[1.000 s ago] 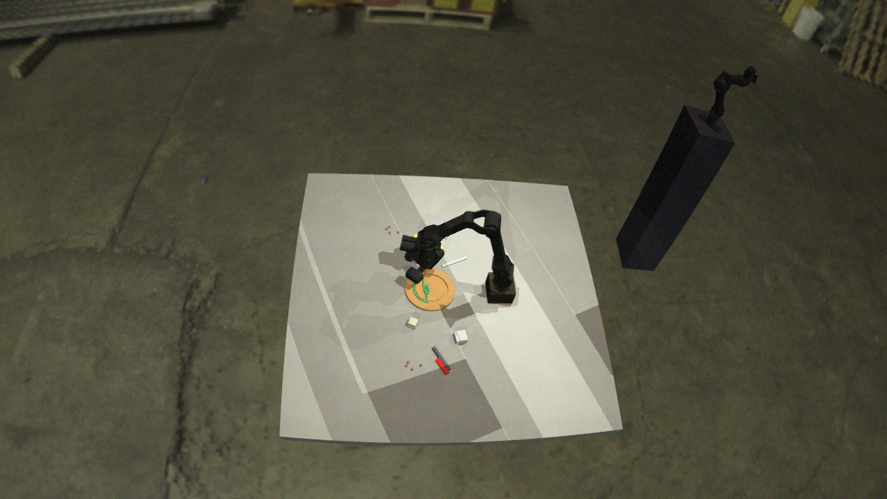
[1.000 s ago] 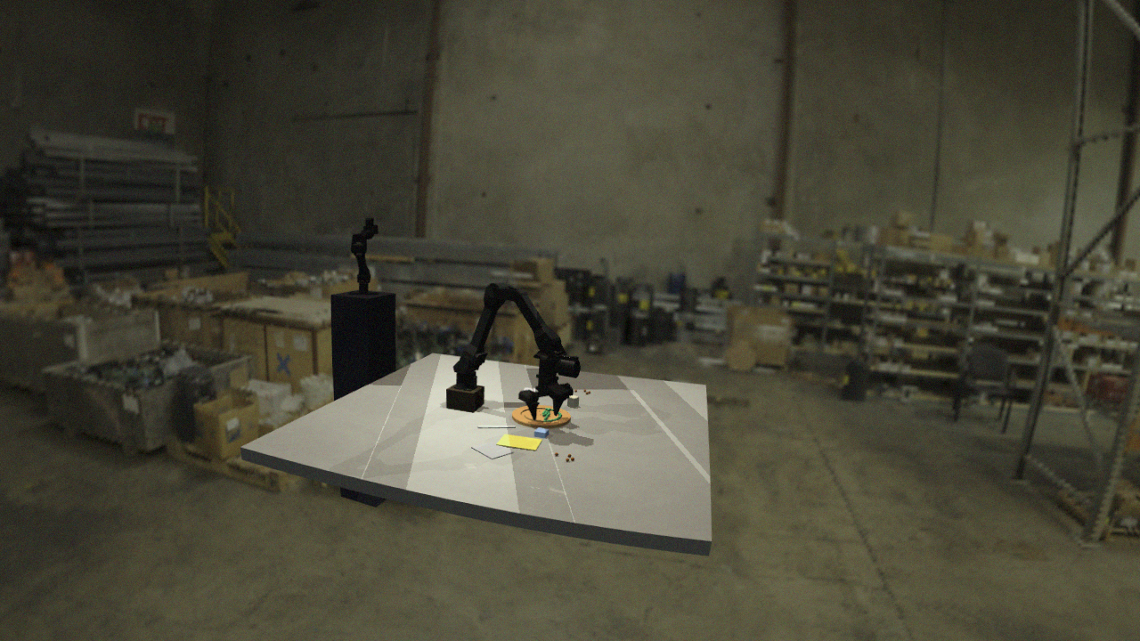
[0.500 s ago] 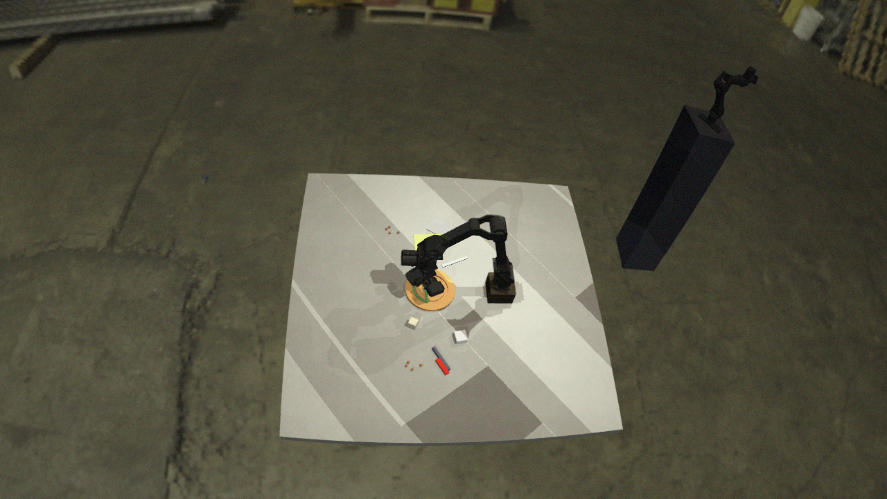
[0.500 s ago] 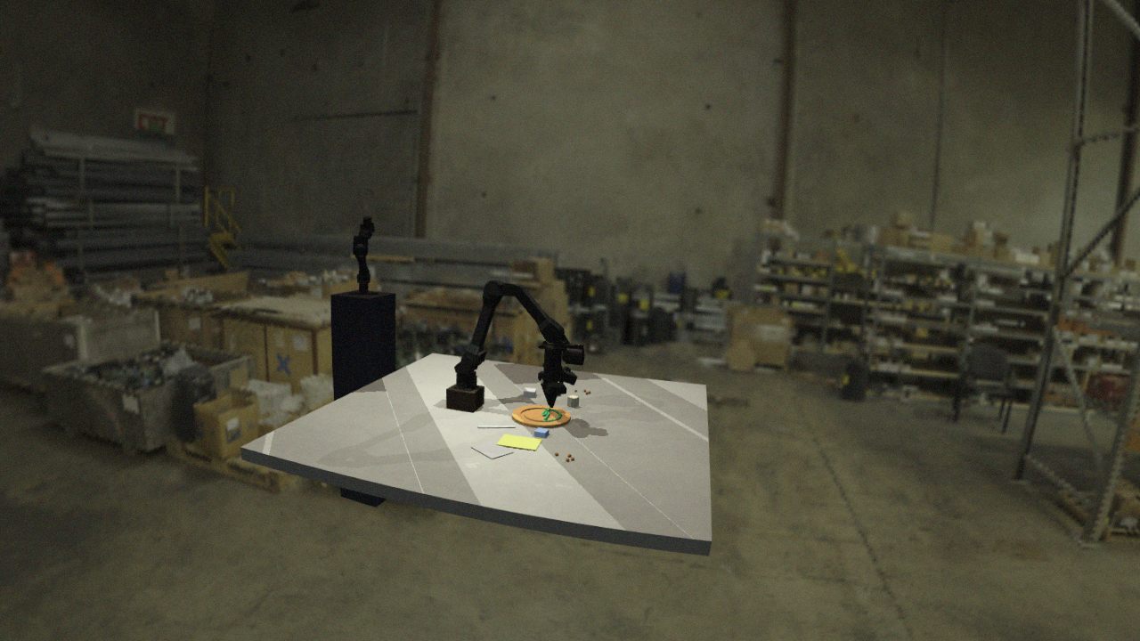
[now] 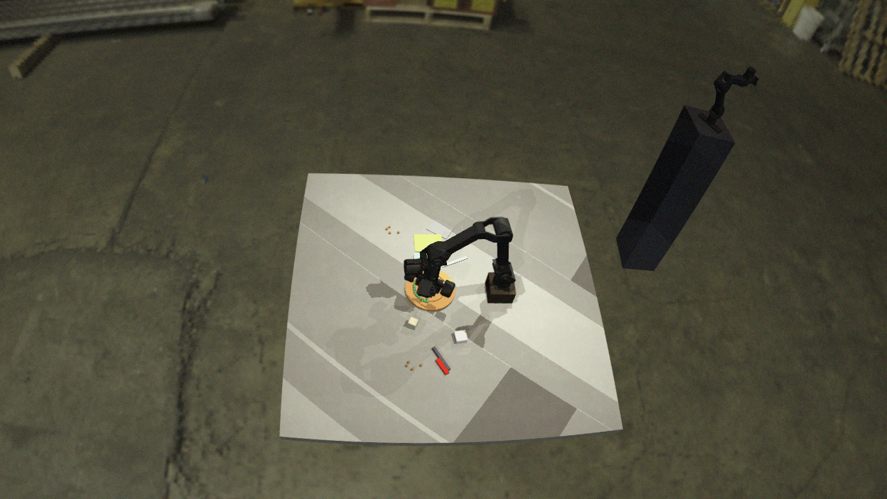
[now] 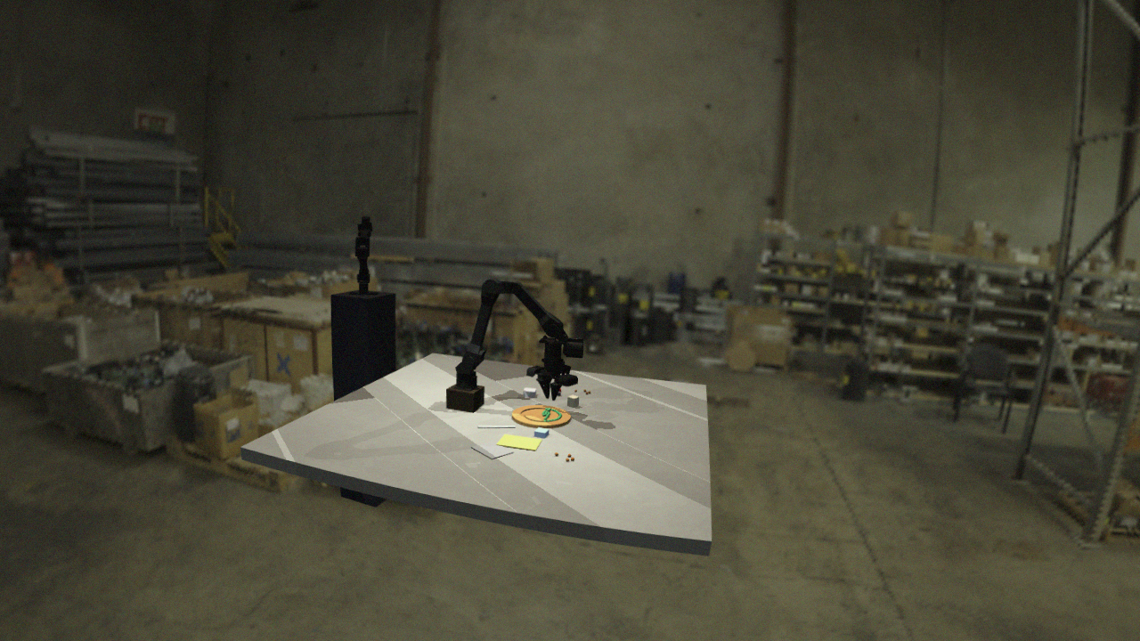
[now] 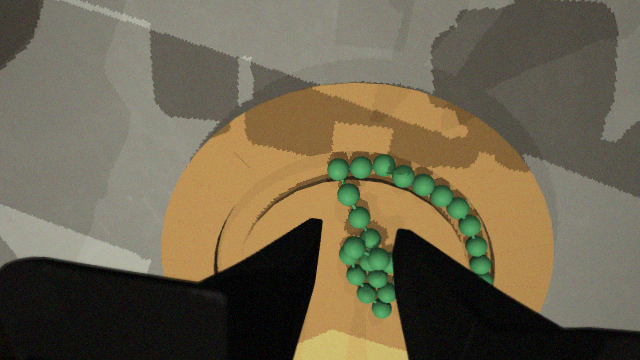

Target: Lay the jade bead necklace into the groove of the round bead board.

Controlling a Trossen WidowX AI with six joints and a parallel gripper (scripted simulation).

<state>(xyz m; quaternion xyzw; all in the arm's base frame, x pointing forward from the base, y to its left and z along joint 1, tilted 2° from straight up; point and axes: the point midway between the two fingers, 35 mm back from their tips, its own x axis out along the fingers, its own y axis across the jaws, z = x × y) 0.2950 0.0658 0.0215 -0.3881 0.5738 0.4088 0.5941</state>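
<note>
Right now the cream cube is 50 mm ahead of my gripper tip, 120 mm to the left of it and 40 mm below it. Also, from my gripper tip: red-handled tool 70 mm behind, 270 mm to the left, 50 mm below; then white strip 110 mm behind, 200 mm to the right, 50 mm below; then blue block 40 mm ahead, 200 mm to the right, 50 mm below.
</note>
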